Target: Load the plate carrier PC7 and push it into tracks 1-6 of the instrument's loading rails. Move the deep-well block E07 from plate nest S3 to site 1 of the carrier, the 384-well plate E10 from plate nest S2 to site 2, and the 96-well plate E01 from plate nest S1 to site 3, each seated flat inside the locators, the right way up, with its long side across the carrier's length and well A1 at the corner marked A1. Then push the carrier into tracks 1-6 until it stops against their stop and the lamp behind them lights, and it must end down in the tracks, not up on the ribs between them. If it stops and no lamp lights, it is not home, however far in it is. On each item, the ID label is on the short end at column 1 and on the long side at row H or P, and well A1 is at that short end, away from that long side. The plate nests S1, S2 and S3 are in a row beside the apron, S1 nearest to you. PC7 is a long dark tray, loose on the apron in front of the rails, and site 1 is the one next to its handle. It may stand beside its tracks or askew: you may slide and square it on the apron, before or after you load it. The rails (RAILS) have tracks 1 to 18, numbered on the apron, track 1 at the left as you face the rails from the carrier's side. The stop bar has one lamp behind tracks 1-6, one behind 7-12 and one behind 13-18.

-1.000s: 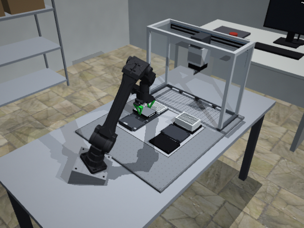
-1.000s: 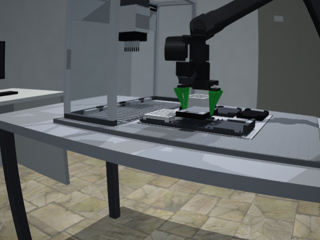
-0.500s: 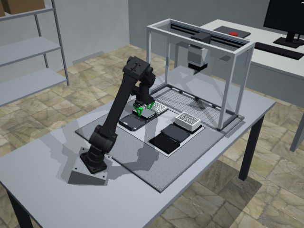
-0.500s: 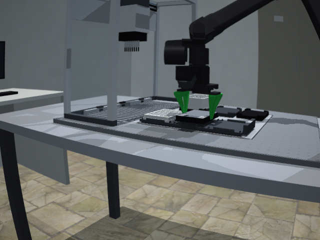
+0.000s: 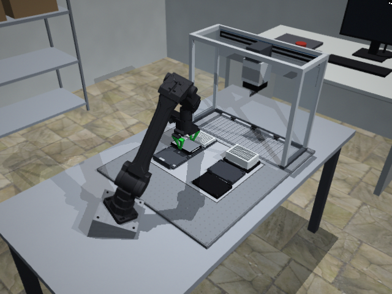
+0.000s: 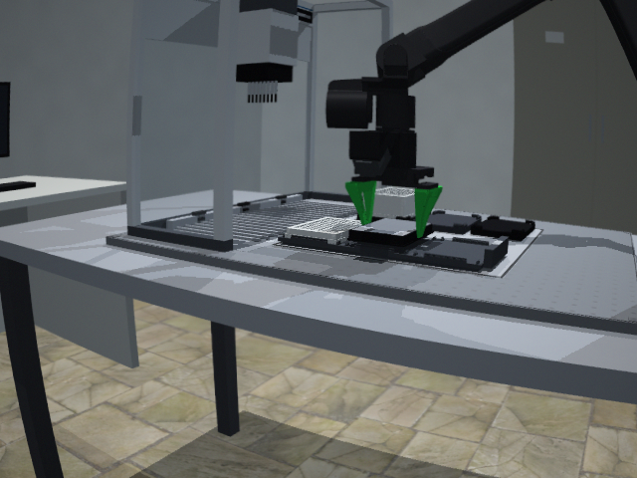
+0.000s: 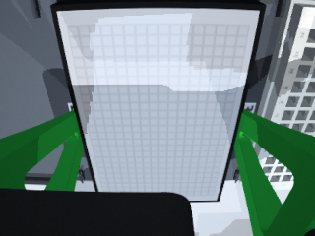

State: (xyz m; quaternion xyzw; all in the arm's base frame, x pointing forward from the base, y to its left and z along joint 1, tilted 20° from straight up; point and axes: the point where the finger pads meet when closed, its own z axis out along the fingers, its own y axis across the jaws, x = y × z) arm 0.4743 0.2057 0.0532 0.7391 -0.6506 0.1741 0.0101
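The dark plate carrier PC7 lies 10 mm below my hand. The rest, counted from my hand: 96-well plate E01: 100 mm ahead, 10 mm to the left, 10 mm below; plate nest S2: 20 mm ahead, 250 mm to the right, 30 mm below; plate nest S3: 130 mm ahead, 250 mm to the right, 30 mm below.
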